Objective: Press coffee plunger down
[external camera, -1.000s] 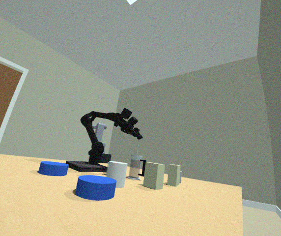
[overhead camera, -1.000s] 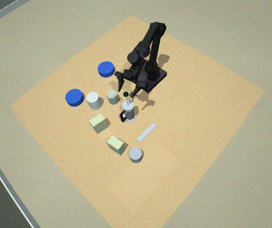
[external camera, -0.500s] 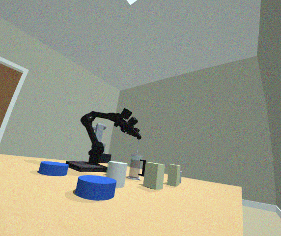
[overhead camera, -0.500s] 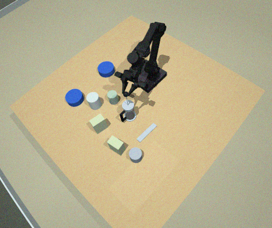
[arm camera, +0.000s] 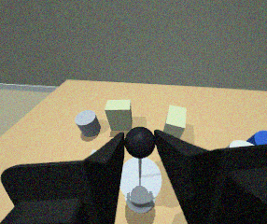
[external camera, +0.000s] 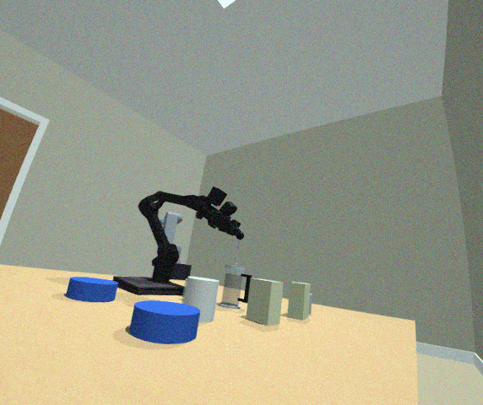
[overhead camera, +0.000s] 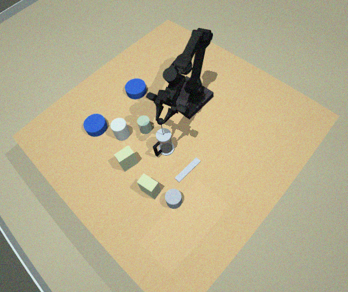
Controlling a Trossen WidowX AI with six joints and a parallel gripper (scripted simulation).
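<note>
The coffee press lies 13 cm below my gripper tip and 1 cm ahead of it. The rest, counted from my gripper tip: white cylinder (25 cm to the right, 20 cm below, 4 cm ahead); flat grey bar (25 cm below, 15 cm to the left, 3 cm ahead); pale green cylinder (21 cm below, 16 cm to the right, 5 cm behind).
</note>
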